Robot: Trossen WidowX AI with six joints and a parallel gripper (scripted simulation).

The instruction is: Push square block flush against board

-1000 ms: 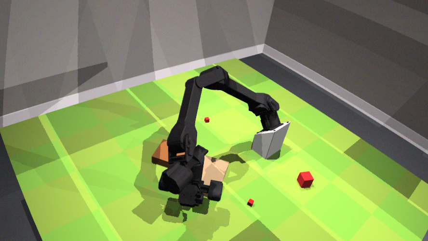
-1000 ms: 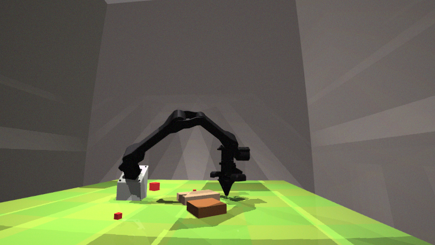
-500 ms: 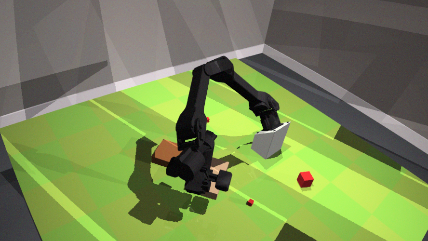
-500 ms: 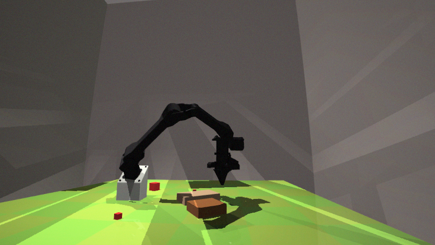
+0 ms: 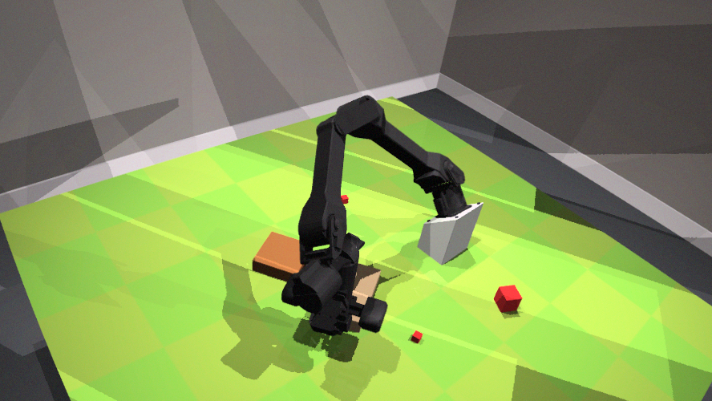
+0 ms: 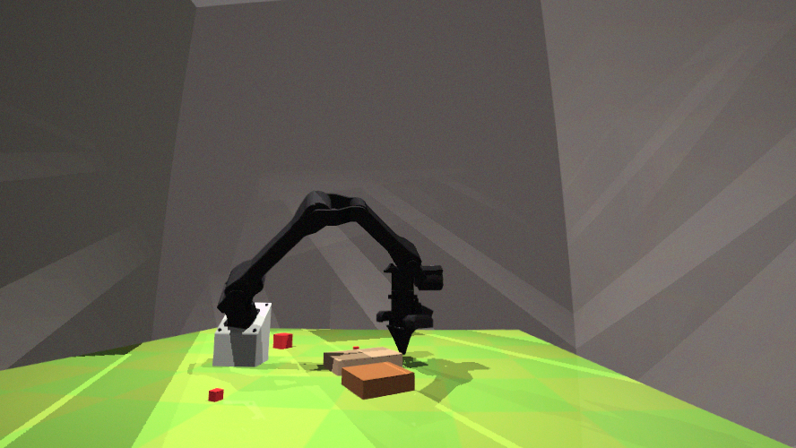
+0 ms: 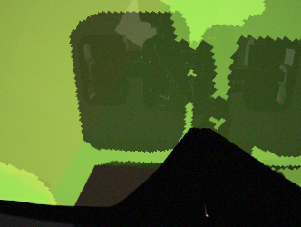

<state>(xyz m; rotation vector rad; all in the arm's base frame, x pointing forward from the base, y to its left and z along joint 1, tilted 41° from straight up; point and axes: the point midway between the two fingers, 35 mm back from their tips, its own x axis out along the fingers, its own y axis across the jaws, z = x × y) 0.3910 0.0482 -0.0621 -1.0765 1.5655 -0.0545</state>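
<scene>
My gripper tip is now 90 mm past the tan board and 60 mm to the left of it. From my gripper tip the other things lie so: larger red cube (380 mm behind, 130 mm to the left); square block (220 mm to the right, 20 mm behind).
</scene>
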